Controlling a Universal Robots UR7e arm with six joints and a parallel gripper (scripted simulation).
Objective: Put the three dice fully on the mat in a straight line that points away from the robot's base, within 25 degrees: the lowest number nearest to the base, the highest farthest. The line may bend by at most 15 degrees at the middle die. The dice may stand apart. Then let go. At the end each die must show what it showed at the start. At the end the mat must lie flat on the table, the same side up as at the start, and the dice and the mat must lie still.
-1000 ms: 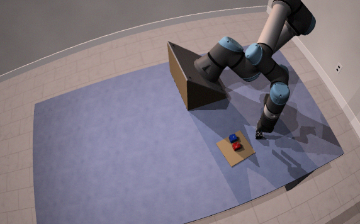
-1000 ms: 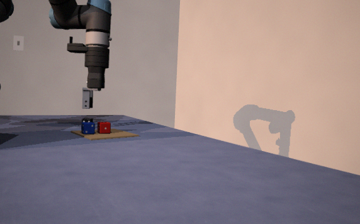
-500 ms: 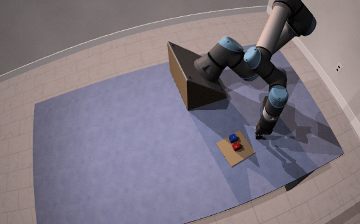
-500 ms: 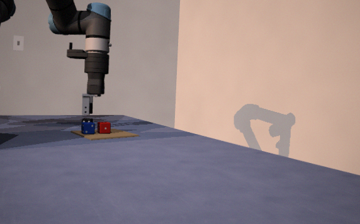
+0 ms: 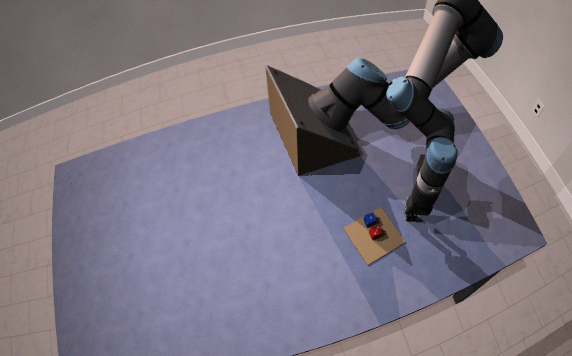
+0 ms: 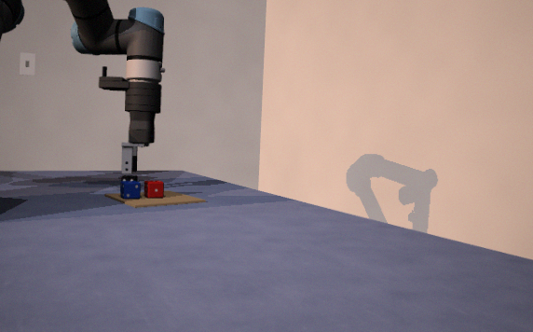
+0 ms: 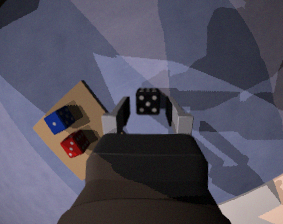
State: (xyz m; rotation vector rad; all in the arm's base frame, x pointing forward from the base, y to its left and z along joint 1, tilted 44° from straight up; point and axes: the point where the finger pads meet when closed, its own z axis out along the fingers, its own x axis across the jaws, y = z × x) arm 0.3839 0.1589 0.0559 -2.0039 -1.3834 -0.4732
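Now: hand 40 mm above the black die. Round my hand: red die: 20 mm ahead, 130 mm to the right, 40 mm below; blue die: 20 mm behind, 130 mm to the right, 40 mm below; tan mat: 20 mm ahead, 130 mm to the right, 50 mm below.
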